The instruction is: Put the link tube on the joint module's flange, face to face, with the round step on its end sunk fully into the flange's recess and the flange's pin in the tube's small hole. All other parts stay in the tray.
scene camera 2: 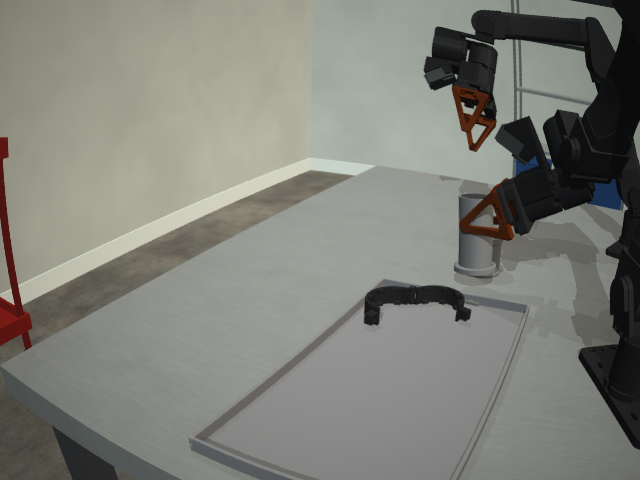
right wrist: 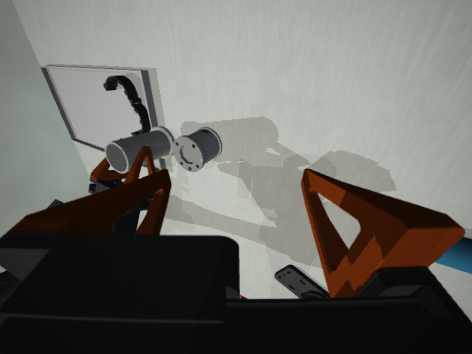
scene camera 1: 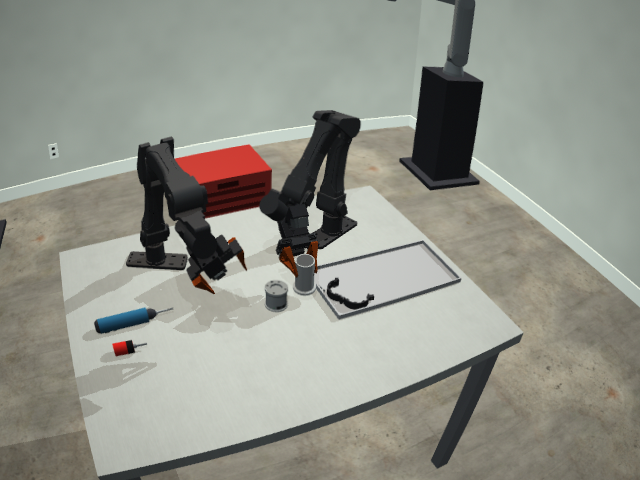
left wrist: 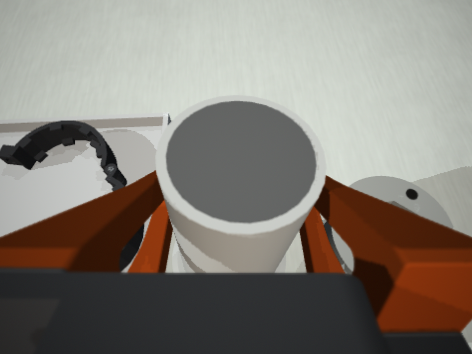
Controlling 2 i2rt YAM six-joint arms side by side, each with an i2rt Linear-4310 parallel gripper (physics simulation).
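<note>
The grey link tube is upright, wide collar down. My left gripper is shut on its body. The joint module stands upright on the table, to the tube's left in scene camera 1 and apart from it. Its flange faces up, with a round recess and small holes. In scene camera 2 the tube mostly hides the module. The gap under the tube is hard to judge. My right gripper is open and empty, higher up, left of the module in scene camera 1.
The shallow tray lies right of the tube in scene camera 1. A black curved clamp is in it. A blue driver and a red driver lie at the table's left.
</note>
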